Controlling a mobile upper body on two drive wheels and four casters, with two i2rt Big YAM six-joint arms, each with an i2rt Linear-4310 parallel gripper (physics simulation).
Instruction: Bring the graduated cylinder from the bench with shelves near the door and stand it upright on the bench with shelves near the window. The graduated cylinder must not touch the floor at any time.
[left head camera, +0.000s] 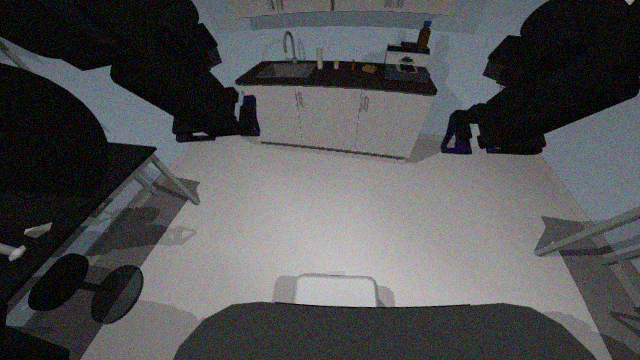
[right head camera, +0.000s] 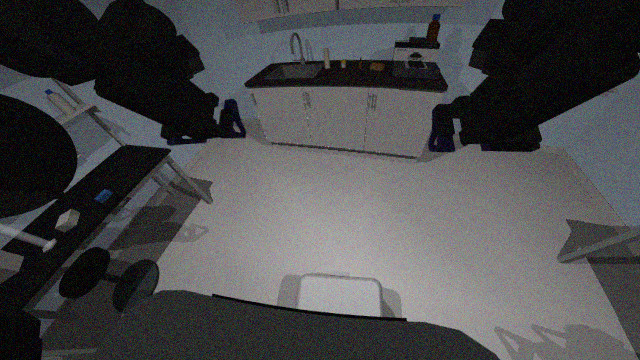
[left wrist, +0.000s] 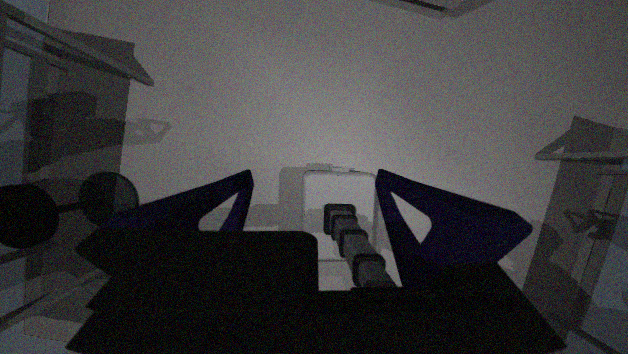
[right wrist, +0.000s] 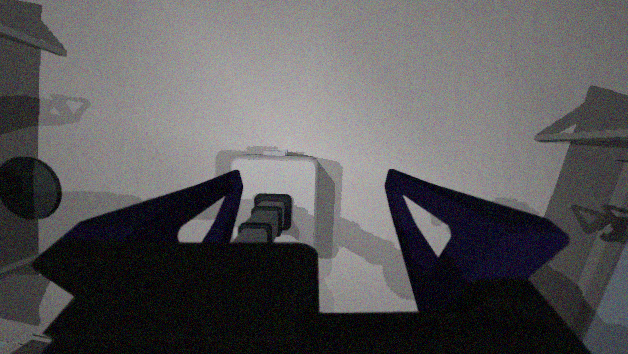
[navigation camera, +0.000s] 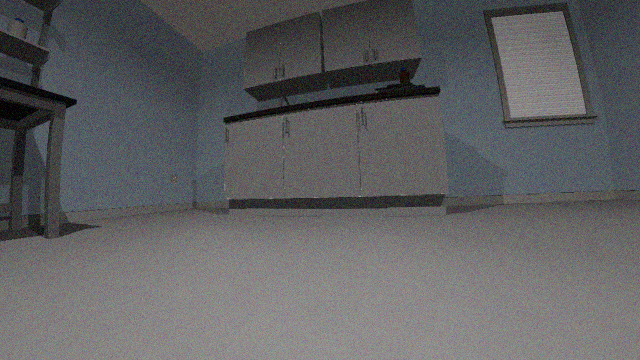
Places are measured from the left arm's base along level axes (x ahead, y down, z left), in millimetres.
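Pixels of known places: left gripper, fingertip midpoint: (left head camera: 236, 135) (right head camera: 225, 137) (left wrist: 314, 176); right gripper, fingertip midpoint: (left head camera: 464, 149) (right head camera: 455, 147) (right wrist: 313, 177).
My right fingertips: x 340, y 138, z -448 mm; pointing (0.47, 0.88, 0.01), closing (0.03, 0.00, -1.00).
Behind a point stands the place of what it marks.
The bench with shelves near the door (left head camera: 132, 152) @(x 944, y 648, z 1372 mm) (right head camera: 142, 155) @(x 933, y 648, z 1448 mm) (navigation camera: 54, 175) @(x 957, y 1080, z 1218 mm) stands at the left. A pale slim tube with a flared foot, which looks like the graduated cylinder (left head camera: 16, 253) @(x 115, y 631, z 1525 mm) (right head camera: 25, 236) @(x 121, y 510, z 1525 mm), stands on it at the left edge of both head views; its top is cut off. A bench frame at the right (left head camera: 590, 232) @(x 489, y 945, z -2002 mm) (right head camera: 600, 246) @(x 491, y 1081, z -2003 mm) looks like the bench near the window; its top is out of view. My left gripper (left head camera: 227, 134) @(x 361, y 122, z -3 mm) (right head camera: 212, 134) @(x 361, y 122, z -3 mm) (left wrist: 314, 176) @(x 361, y 122, z -3 mm) and right gripper (left head camera: 476, 142) (right head camera: 466, 140) @(x 340, y 138, z -448 mm) (right wrist: 313, 172) @(x 340, y 138, z -448 mm) are open and empty, high above the floor, away from the tube.
A white box (left head camera: 38, 230) @(x 250, y 614, z 1484 mm) (right head camera: 67, 220) @(x 276, y 591, z 1469 mm) and a blue item (right head camera: 103, 195) @(x 491, y 611, z 1375 mm) lie on the left bench. Stools (left head camera: 117, 295) @(x 13, y 1378, z 1562 mm) (right head camera: 136, 285) @(x 29, y 1377, z 1566 mm) stand before it. A sink counter (left head camera: 335, 117) @(x 1655, y 856, z -218 mm) (right head camera: 340, 117) @(x 1660, y 863, z -190 mm) (navigation camera: 322, 160) @(x 1664, y 973, z -165 mm) is ahead. A window (navigation camera: 540, 65) @(x 1893, y 14, z -2447 mm) shows at the right.
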